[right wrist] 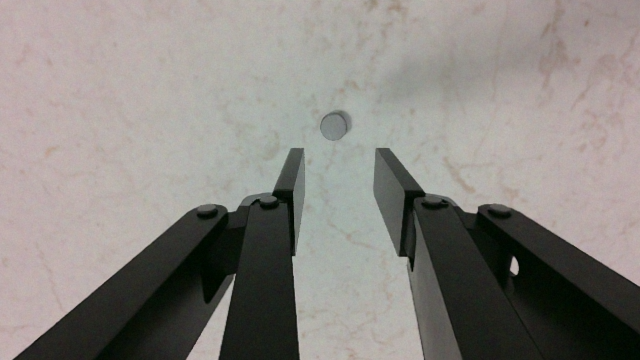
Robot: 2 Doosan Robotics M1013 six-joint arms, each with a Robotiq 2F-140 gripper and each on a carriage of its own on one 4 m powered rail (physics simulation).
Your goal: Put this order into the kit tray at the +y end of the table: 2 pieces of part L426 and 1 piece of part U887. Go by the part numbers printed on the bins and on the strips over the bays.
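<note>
A small grey round piece, seen end-on with a bit of its side showing, stands on the pale surface in the right wrist view, above the image centre. No part number can be read on it. My right gripper is open, its two black fingers apart with a gap between them. The piece lies beyond the fingertips in the image, apart from both fingers. My left gripper, the kit tray, the bins and the bay strips do not show in the right wrist view.
The piece stands on a pale surface with brownish marbled veins and specks. A soft shadow falls across it at the upper right.
</note>
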